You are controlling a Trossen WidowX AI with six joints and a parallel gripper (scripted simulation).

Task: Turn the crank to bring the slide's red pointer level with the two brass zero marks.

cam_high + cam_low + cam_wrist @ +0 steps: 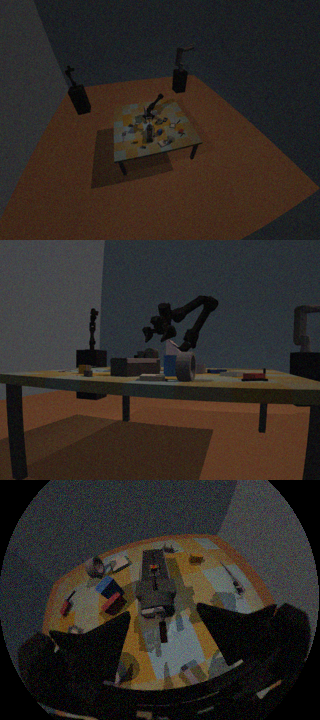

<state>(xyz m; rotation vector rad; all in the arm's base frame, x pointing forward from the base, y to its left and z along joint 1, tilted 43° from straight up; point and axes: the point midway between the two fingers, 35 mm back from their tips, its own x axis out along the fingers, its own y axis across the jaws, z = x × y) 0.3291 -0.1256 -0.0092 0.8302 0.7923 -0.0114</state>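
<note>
Right now the dark crank handle is 2 cm behind my gripper tip, 1 cm to the left of it and 10 cm below it. Round my gripper tip: blue block: 16 cm ahead, 13 cm to the left, 12 cm below; red pointer: 15 cm ahead, 4 cm to the right, 8 cm below; yellow block: 20 cm ahead, 28 cm to the right, 14 cm below.
</note>
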